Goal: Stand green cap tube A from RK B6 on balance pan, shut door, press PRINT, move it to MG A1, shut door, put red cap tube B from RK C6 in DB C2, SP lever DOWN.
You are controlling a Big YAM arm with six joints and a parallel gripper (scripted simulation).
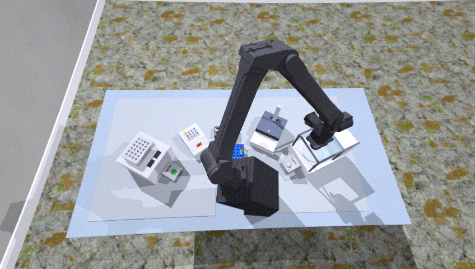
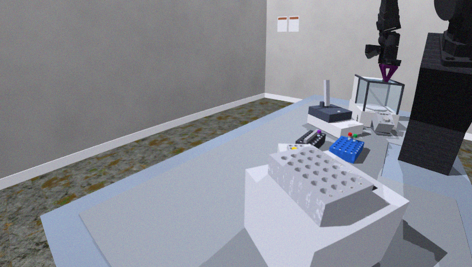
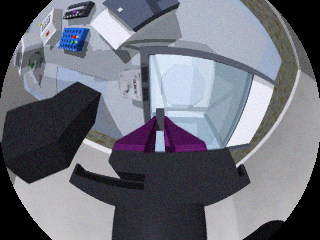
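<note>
The round pan is 3 cm ahead of my hand, 5 cm to the right of it and 14 cm below it. Round my hand: balance door: 1 cm ahead, 3 cm to the right, 1 cm below; then white print key: 3 cm behind, 8 cm to the left, 15 cm below; then SP lever: 23 cm ahead, 13 cm to the left, 8 cm below.
</note>
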